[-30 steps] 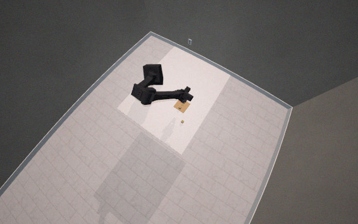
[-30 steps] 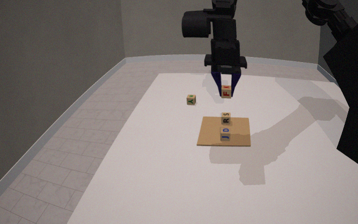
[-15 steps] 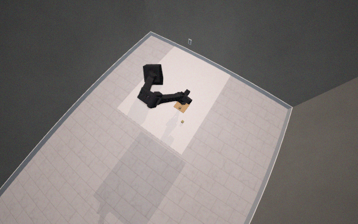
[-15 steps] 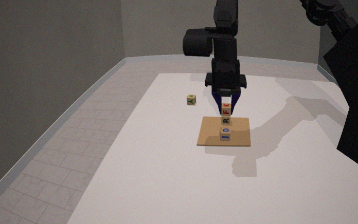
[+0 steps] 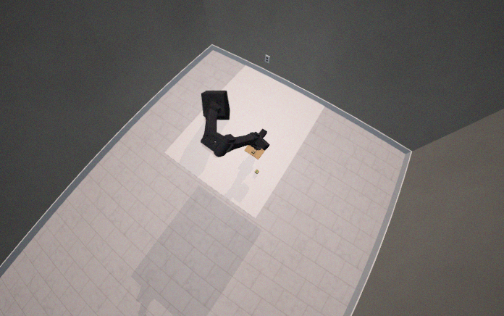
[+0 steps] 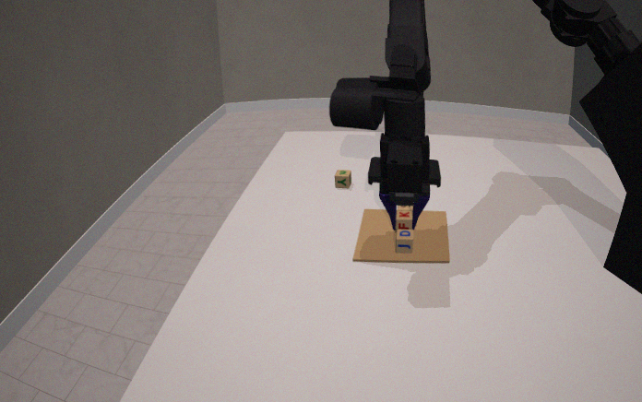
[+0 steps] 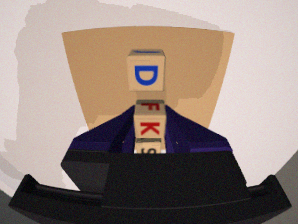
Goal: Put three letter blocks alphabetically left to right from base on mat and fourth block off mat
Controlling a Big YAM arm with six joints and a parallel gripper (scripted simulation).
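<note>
My hand is 2 cm above the mat. From my hand the other things lie so: letter block: 1 cm behind, 4 cm to the right.
</note>
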